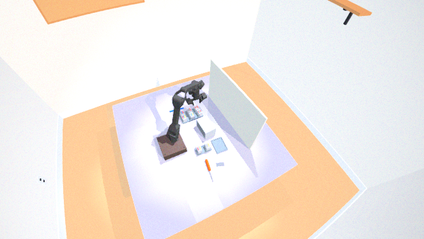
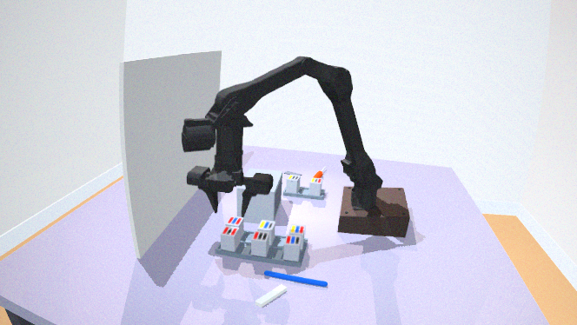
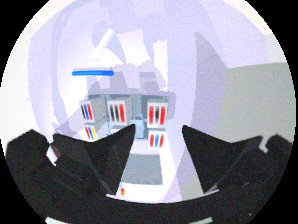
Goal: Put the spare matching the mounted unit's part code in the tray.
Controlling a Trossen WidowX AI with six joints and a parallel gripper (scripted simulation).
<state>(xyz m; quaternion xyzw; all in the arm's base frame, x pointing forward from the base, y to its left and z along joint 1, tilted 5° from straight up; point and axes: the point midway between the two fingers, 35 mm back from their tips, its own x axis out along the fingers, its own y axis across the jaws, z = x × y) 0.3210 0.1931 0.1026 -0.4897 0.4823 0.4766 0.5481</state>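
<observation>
Right now my gripper tip is 50 mm above the white spare. From my gripper tip the other things lie so: grey mounted unit: 40 mm behind, 220 mm to the right, 40 mm below; white panel: 200 mm ahead, 240 mm to the right, 130 mm above; blue pen: 160 mm behind, 100 mm to the left, 90 mm below.
</observation>
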